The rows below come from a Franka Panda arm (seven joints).
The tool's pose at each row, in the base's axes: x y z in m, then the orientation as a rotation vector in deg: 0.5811 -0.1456 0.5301 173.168 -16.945 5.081; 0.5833 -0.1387 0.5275 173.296 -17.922 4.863; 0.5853 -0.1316 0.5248 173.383 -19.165 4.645; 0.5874 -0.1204 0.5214 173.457 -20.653 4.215; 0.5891 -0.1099 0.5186 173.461 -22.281 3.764; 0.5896 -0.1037 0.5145 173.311 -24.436 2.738; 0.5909 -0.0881 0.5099 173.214 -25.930 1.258; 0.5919 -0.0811 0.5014 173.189 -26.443 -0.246; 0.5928 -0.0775 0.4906 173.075 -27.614 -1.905
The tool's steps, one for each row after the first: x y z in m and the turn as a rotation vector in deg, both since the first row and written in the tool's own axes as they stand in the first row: 0.0007 -0.0074 0.0019 0.182 -0.198 0.628; 0.0011 -0.0150 0.0039 0.352 -0.404 1.430; 0.0008 -0.0267 0.0062 0.522 -0.757 2.385; 0.0003 -0.0375 0.0079 0.649 -1.123 3.431; -0.0007 -0.0441 0.0114 0.653 -1.871 4.808; -0.0027 -0.0600 0.0143 0.625 -2.890 5.736; -0.0036 -0.0678 0.0220 0.565 -3.889 6.021; -0.0042 -0.0726 0.0324 0.509 -5.010 6.734
